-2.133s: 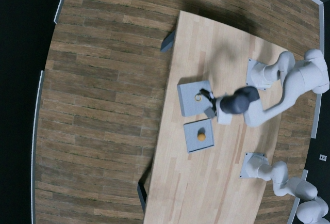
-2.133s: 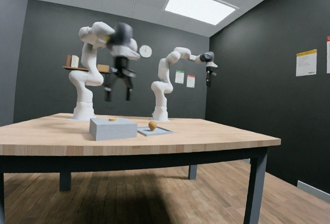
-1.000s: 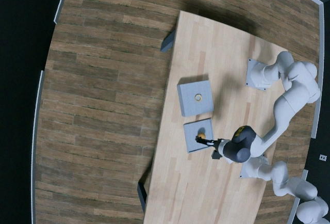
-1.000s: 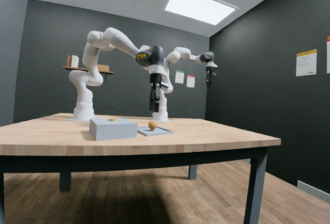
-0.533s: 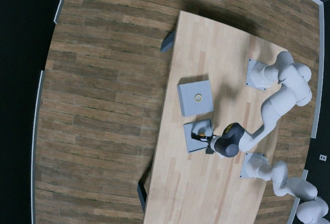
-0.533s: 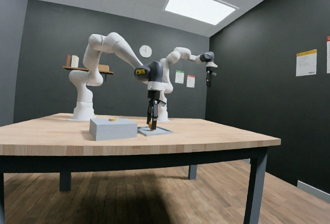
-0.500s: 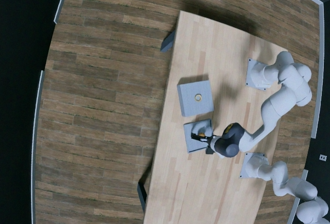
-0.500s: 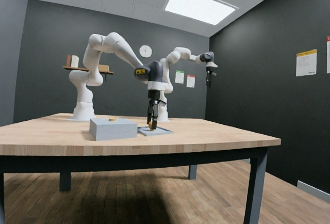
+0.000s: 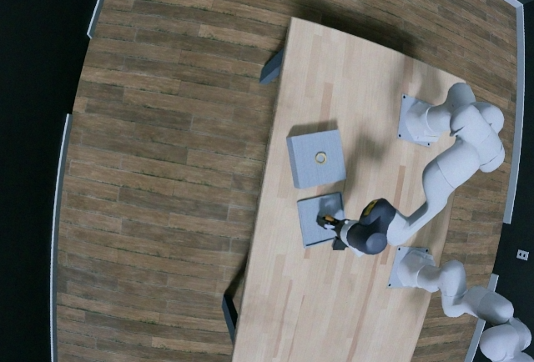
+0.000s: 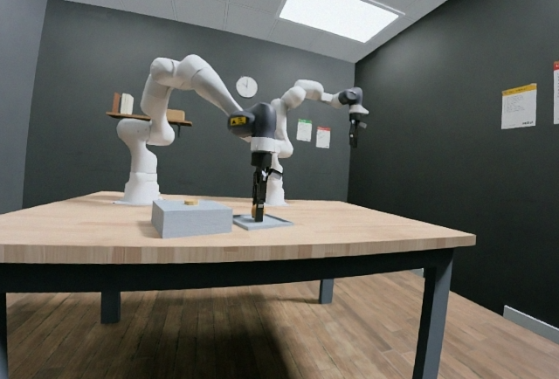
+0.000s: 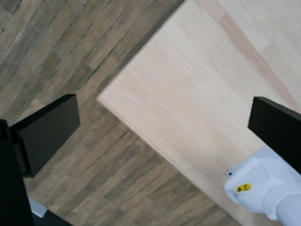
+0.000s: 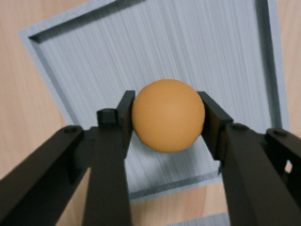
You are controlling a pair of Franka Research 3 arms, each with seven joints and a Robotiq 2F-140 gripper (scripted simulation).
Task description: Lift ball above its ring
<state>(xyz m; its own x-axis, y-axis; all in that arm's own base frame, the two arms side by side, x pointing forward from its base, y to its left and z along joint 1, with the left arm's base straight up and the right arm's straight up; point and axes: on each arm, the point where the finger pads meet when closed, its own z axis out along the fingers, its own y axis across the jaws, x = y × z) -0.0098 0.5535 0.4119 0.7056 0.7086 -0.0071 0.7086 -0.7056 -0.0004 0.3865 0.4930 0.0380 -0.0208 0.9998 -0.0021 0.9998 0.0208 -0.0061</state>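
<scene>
The shallow grey tray lies 3 cm below my right hand. Also, from my right hand: orange ball right at my right hand.
</scene>
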